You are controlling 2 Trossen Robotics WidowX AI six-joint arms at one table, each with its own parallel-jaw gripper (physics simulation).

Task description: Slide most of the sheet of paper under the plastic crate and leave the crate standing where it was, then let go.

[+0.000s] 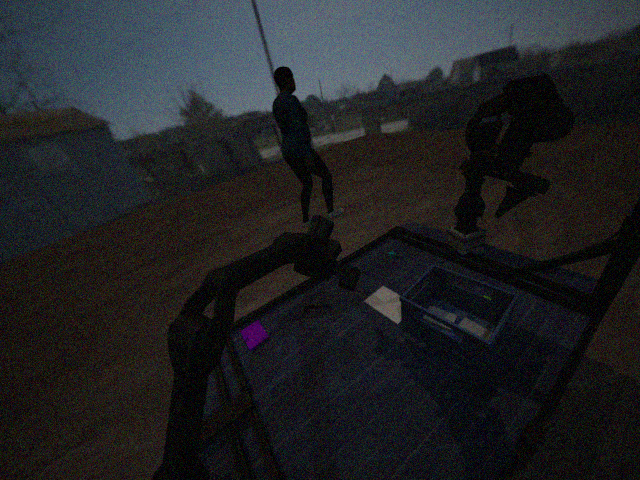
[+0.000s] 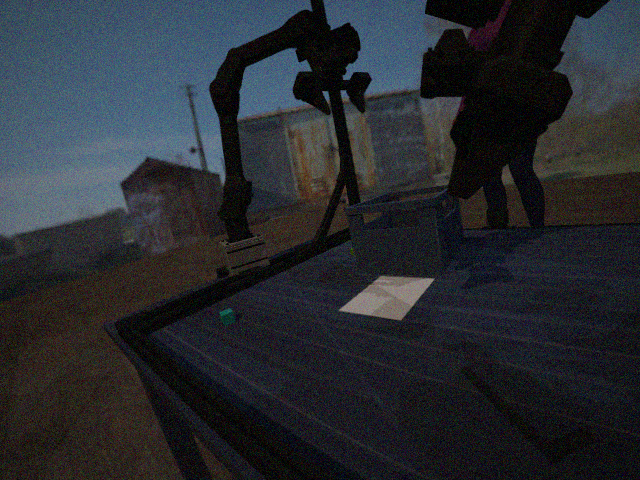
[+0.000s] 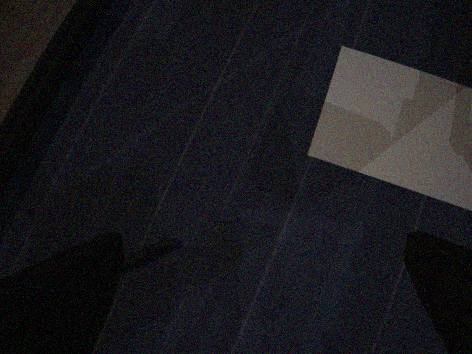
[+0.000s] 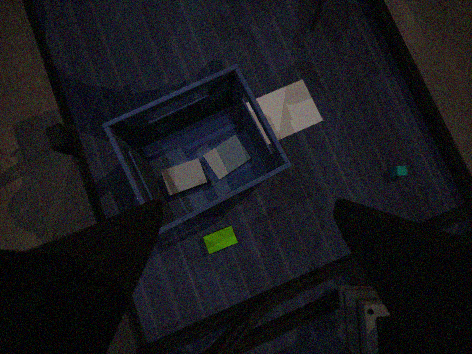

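The pale sheet of paper [image 1: 385, 301] [image 2: 390, 297] [image 3: 368, 116] [image 4: 289, 109] lies flat on the dark table, beside the blue plastic crate [image 1: 432, 333] [image 2: 404, 233] [image 4: 171, 95]. One edge of the sheet reaches the crate's wall. The crate stands upright, and pale patches show in its bottom. My left gripper [image 1: 349, 280] [image 3: 267, 247] is open and empty, low over the table a little way from the paper. My right gripper [image 2: 337, 102] [image 4: 249, 207] is open and empty, high above the crate.
A green block [image 4: 220, 239] [image 1: 486, 297] lies beside the crate. A small teal cube [image 2: 228, 315] [image 4: 399, 171] sits near the table's edge. A purple block [image 1: 253, 334] lies at a table corner by the left arm's base. A raised dark rim [image 2: 199, 295] runs around the table.
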